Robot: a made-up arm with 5 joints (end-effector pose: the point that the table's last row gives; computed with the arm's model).
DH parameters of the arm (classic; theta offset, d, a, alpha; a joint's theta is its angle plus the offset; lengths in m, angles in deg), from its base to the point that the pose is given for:
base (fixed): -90 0.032 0 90
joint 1: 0 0.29 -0.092 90
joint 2: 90 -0.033 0.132 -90
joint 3: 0 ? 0.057 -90
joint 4: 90 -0.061 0.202 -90
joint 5: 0 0.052 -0.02 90
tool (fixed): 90 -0.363 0 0
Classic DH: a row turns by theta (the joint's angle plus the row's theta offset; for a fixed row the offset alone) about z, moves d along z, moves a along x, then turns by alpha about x.
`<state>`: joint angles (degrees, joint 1 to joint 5).
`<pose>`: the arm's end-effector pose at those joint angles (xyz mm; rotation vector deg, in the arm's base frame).
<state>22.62 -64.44 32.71 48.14 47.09</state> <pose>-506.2 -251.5 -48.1 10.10 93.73 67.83</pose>
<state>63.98 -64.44 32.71 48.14 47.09</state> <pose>-506.2 -241.8 138.1 -16.16 112.03 30.47</pose>
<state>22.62 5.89 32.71 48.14 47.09</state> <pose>-639.0 116.0 -201.3 38.01 48.74 16.96</pose>
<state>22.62 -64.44 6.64 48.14 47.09</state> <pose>-457.6 -188.1 -159.7 14.88 70.95 88.23</pose>
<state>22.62 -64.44 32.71 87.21 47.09</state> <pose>-493.7 -290.9 -1.4 16.52 120.28 96.08</pose>
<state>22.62 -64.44 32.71 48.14 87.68</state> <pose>-524.0 -76.1 132.1 35.47 114.31 31.92</pose>
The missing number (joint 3, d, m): -0.022
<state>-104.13 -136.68 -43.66 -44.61 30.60</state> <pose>-325.8 185.9 291.4 -125.33 67.35 -91.34</pose>
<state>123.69 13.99 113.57 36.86 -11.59</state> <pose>-892.8 39.5 -43.8 -49.09 69.85 -77.22</pose>
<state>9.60 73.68 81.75 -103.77 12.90</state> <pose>-494.4 632.7 67.3 -30.06 83.87 -153.53</pose>
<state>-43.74 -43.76 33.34 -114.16 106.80</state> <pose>-243.0 -68.3 47.9 96.19 -33.95 -70.08</pose>
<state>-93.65 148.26 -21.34 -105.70 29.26</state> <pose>-266.8 325.3 242.0 87.22 -43.07 119.62</pose>
